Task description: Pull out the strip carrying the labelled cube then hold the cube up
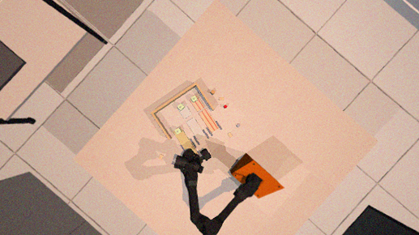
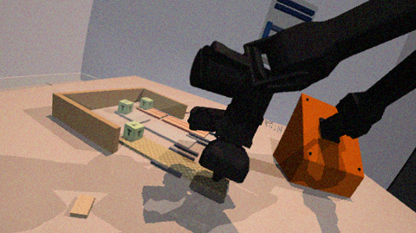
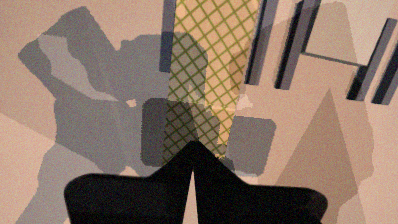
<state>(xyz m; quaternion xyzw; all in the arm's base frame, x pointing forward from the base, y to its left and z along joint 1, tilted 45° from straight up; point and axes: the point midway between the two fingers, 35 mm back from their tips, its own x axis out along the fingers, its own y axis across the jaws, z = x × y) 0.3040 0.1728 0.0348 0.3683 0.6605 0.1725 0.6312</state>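
The yellow checked strip is 9 cm ahead of my gripper tip and 3 cm to the right of it.
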